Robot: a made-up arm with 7 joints.
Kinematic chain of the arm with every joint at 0, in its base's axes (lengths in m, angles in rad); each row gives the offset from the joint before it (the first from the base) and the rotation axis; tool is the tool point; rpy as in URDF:
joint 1: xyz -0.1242 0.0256 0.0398 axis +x
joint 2: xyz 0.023 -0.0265 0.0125 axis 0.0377 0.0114 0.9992
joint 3: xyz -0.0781 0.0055 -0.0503 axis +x
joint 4: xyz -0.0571 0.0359 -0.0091 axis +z
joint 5: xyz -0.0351 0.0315 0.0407 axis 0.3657 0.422 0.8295
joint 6: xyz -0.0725 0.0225 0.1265 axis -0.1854 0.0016 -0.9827
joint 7: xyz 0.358 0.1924 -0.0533 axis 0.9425 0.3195 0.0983
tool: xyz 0.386 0.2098 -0.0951 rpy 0 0 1.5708
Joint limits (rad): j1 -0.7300..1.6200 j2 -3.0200..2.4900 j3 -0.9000..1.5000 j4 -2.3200..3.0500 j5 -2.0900..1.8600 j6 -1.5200..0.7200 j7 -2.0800..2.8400
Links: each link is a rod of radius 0.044 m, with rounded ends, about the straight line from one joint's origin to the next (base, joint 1, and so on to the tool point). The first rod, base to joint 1, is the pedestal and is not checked.
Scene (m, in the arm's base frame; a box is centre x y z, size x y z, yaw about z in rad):
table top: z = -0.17
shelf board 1: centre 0.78 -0.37 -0 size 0.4 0.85 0.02 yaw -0.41
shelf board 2: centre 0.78 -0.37 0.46 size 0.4 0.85 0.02 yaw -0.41
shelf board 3: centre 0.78 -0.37 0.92 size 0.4 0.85 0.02 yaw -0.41
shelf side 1: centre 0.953 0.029 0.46 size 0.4 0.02 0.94 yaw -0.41
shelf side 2: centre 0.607 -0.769 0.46 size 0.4 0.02 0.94 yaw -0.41
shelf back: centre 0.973 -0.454 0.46 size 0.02 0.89 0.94 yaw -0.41
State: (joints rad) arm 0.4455 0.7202 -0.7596 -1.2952 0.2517 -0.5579 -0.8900
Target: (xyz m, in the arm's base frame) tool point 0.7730 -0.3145 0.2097
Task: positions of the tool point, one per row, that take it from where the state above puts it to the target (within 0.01 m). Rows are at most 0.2 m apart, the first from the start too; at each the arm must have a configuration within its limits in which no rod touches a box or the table.
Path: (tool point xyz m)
1: 0.4750 0.3677 0.2536
2: 0.5490 0.2737 0.2448
3: 0.6093 0.1511 0.2345
4: 0.6477 -0.0018 0.2122
5: 0.6509 -0.1794 0.1693
6: 0.6901 -0.2218 0.2012
7: 0.7311 -0.2690 0.2151
8: 0.7730 -0.3145 0.2097

